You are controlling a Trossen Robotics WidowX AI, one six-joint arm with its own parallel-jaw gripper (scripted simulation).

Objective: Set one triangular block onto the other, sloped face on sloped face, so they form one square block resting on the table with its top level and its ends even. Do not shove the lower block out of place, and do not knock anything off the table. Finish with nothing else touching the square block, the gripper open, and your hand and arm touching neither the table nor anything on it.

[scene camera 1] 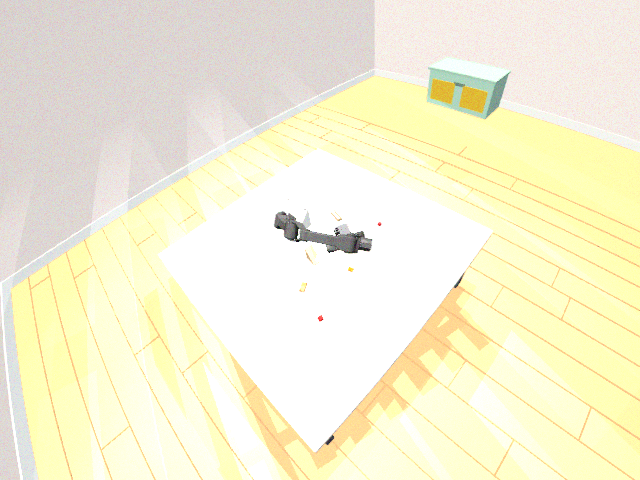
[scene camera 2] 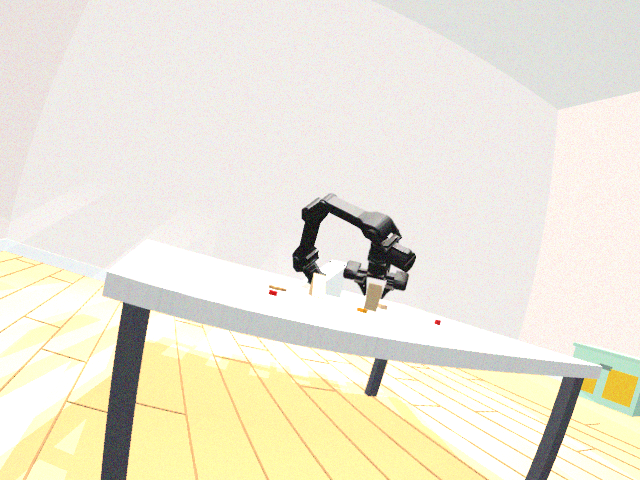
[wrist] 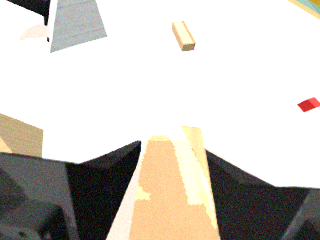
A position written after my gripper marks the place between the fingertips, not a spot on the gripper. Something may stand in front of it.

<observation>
In view: my gripper [scene camera 2: 373, 297].
My gripper is seen too in the wrist view [wrist: 168, 148].
</observation>
